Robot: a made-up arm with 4 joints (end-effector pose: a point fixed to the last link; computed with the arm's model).
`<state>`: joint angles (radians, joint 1 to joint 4).
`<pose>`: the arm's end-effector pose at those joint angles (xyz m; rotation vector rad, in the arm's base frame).
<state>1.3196 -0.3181 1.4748 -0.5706</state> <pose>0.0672 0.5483 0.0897 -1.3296 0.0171 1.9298</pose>
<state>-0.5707 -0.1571 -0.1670 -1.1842</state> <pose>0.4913 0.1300 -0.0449 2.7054 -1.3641 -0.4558</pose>
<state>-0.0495 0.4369 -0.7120 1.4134</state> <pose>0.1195 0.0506 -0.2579 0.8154 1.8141 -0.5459</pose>
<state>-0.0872 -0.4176 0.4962 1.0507</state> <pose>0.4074 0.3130 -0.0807 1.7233 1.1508 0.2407</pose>
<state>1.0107 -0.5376 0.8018 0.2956</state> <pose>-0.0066 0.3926 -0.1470 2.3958 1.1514 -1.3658</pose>
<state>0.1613 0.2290 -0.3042 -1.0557</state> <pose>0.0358 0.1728 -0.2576 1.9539 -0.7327 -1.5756</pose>
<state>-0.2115 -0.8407 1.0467 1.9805</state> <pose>0.4361 0.4387 0.1564 0.5651 1.1596 1.1216</pose>
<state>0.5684 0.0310 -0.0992 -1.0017</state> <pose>-0.0863 0.2048 -0.2252 1.7687 -0.5977 -1.8689</pose>
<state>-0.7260 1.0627 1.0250 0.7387</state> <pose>0.0924 0.6037 0.2251 -2.0866 -1.7036 -0.2576</pose>
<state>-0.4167 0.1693 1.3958 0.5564</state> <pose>0.2254 0.5636 0.2617 -2.4172 -1.4195 -0.5800</pose>
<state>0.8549 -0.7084 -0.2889 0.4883</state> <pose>0.1033 -0.0704 -0.1957 1.2555 0.7972 -1.0014</pose>
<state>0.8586 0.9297 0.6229 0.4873</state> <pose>-0.1284 0.5775 0.2089 -1.3573 -0.9880 1.5382</pose>
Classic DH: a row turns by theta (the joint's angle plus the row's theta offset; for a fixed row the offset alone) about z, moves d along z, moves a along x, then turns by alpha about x. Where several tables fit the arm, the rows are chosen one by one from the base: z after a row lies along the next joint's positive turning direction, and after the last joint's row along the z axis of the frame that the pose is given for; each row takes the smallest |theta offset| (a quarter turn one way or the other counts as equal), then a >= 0, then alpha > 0; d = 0 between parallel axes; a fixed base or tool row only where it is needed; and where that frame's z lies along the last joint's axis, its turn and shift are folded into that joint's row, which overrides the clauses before.
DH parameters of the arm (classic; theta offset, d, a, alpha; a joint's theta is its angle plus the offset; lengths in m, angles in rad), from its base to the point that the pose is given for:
base (fixed): 0 0.25 0.08 -1.5708
joint 1: 1.3038 0.1653 0.0262 0.5928
joint 2: 0.3186 -0.0389 0.0396 1.0017
joint 3: 1.3949 0.164 0.1 -1.5708
joint 4: 0.972 -0.397 -0.003 -2.1021
tool (fixed): 2.1605 0.0257 0 0

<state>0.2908 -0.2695 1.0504 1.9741</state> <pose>0.2383 0.5125 -0.0044 1.4311 1.8338 1.1186</pose>
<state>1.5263 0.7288 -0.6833 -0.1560</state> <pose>-0.4171 0.1254 0.3551 0.2795 1.4193 -2.4496</pose>
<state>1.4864 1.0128 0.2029 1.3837</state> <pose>-0.2260 0.5117 0.4165 -1.0023 -1.3059 0.9744</pose>
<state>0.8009 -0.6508 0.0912 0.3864</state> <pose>0.0900 0.0925 -0.2427 1.7011 0.8543 -1.0066</pose>
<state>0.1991 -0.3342 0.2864 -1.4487</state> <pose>0.2414 0.2779 -0.2009 -2.3485 1.3020 1.4983</pose>
